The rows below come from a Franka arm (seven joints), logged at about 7 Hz.
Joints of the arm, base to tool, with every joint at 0 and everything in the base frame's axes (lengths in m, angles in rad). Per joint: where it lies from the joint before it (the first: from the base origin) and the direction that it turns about. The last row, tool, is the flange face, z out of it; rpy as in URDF.
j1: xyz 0 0 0.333 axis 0 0 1
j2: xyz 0 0 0 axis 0 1 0
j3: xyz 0 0 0.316 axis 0 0 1
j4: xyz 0.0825 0 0 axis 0 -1 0
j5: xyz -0.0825 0 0.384 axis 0 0 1
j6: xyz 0 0 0 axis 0 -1 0
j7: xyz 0.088 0 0 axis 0 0 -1
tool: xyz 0 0 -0.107 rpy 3.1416 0 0
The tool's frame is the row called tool.
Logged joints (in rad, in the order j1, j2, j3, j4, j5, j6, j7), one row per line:
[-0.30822, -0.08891, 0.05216, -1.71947, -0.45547, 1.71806, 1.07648]
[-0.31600, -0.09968, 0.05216, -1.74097, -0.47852, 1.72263, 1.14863]
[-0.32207, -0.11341, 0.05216, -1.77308, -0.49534, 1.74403, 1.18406]
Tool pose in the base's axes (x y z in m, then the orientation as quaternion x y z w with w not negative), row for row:
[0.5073, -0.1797, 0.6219, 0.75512, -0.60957, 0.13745, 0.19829]
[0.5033, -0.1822, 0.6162, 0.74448, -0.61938, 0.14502, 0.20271]
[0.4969, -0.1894, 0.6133, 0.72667, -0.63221, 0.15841, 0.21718]
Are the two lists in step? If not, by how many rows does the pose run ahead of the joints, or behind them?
The pose runs 1 row ahead of the joints: the pose in row i belongs to the joints in row i + 1.
